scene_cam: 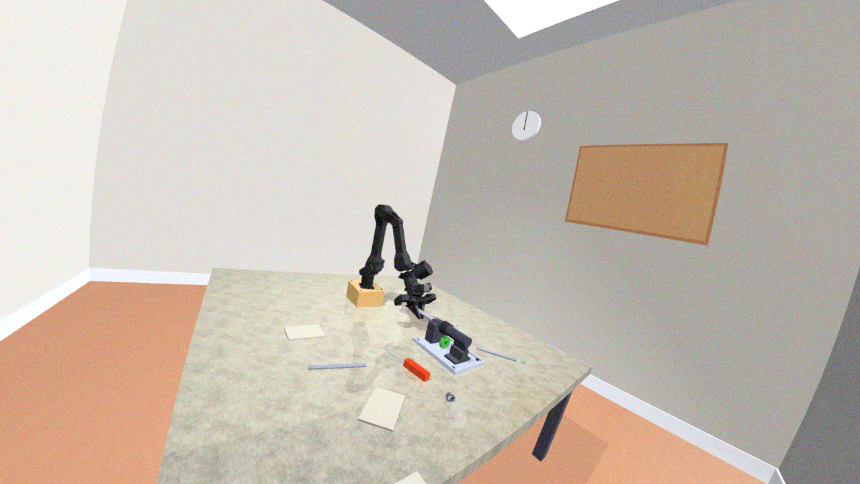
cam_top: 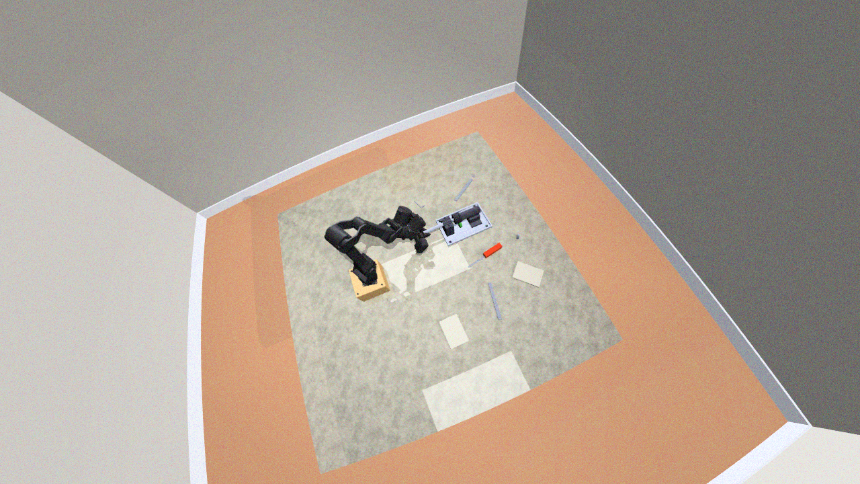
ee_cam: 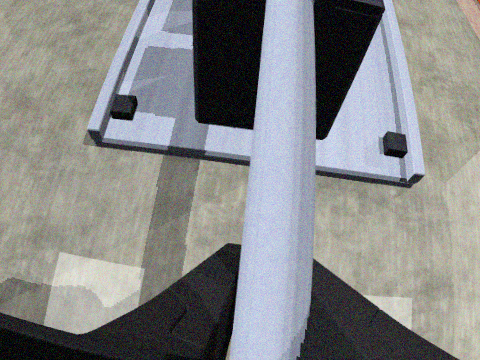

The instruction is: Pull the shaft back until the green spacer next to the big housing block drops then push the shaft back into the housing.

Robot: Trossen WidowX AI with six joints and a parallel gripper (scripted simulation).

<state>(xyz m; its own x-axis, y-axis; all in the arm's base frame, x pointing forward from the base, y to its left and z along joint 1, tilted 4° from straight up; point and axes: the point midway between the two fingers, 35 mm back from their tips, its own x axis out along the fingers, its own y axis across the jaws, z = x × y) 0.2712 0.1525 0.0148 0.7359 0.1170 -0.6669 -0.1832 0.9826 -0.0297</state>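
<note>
My gripper tip is 60 mm short of the grey shaft, 10 mm to the right of it and 30 mm below it. The rest, counted from my gripper tip: fixture 180 mm ahead, 30 mm to the left; then green spacer 150 mm ahead, 30 mm to the left, 20 mm below.
</note>
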